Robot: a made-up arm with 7 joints.
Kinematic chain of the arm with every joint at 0, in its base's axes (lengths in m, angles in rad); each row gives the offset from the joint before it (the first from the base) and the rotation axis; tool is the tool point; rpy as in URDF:
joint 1: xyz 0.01 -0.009 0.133 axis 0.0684 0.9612 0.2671
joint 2: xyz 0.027 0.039 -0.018 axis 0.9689 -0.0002 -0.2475
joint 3: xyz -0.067 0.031 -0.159 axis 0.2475 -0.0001 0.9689
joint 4: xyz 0.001 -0.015 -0.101 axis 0.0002 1 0
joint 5: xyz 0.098 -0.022 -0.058 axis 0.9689 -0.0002 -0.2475
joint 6: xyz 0.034 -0.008 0.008 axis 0.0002 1 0
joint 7: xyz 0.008 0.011 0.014 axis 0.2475 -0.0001 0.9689
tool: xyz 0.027 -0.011 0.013 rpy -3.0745 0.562 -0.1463
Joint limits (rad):
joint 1: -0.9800..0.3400
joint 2: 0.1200..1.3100
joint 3: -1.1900..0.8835
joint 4: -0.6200..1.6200
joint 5: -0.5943..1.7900
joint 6: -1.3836..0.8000
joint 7: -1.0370..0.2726
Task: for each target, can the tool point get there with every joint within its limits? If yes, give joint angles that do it. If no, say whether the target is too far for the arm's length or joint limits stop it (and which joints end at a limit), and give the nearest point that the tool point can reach.
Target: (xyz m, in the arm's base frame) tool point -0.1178 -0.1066 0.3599
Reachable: no: joint limits stop it (at a limit: joint 1, joint 2, joint 3, joint 4, joint 7) | nearest point 0.1047 0.1896 0.2827 | short by 0.378 m
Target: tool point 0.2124 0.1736 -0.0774
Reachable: yes | joints -0.7838 1.0993 -0.8738 -0.2529 1.2803 -0.7668 -0.7625
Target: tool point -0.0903 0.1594 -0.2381
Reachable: yes | joints 0.1299 0.5877 -0.5365 0.6050 1.4514 -0.6325 -0.9110
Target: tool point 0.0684 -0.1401 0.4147
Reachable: no: joint limits stop it (at a limit: joint 1, joint 2, joint 4, joint 7) | nearest point 0.1553 0.1667 0.2787 | short by 0.347 m
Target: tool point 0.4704 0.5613 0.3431
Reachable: no: too far | nearest point 0.2728 0.3915 0.2211 | short by 0.288 m
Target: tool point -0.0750 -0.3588 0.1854
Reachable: no: joint limits stop it (at a limit: joint 1, joint 2, joint 3, joint 4, joint 7) | nearest point -0.0958 -0.1114 -0.0413 | short by 0.336 m
